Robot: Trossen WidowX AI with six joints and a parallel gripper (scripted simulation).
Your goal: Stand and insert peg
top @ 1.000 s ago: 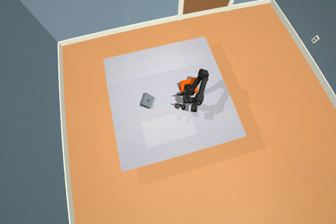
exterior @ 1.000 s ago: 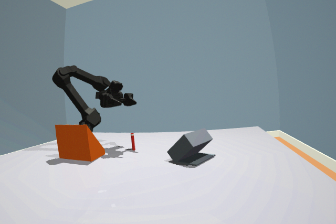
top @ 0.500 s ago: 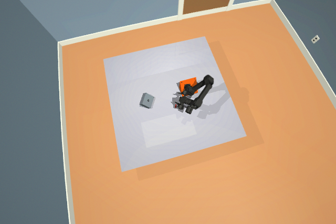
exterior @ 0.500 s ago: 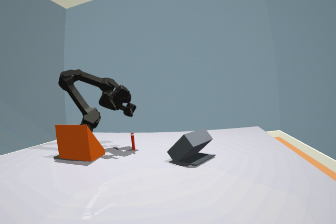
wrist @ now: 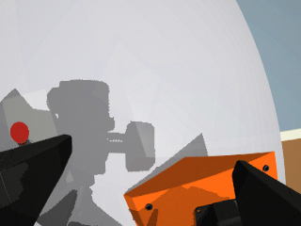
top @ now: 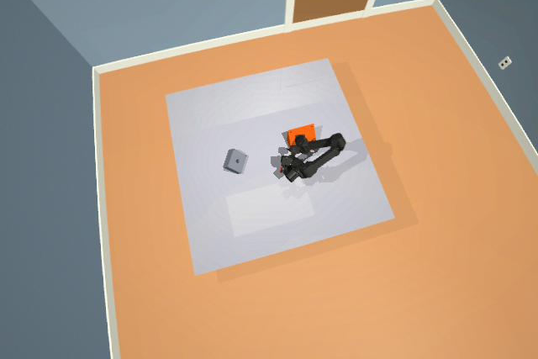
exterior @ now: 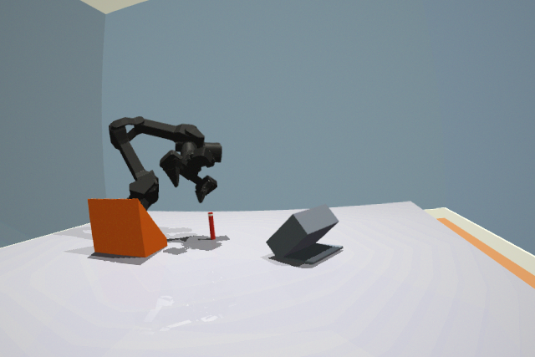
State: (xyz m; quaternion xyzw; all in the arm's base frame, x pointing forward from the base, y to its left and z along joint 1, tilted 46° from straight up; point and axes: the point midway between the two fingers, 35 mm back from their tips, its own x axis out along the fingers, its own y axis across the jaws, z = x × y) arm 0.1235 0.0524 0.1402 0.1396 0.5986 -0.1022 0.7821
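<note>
The red peg lies 8 cm below my gripper tip, 6 cm to the left of it and 3 cm ahead of it. Round my gripper tip: grey sloped panel 32 cm ahead, 9 cm below, 5 cm to the right.
</note>
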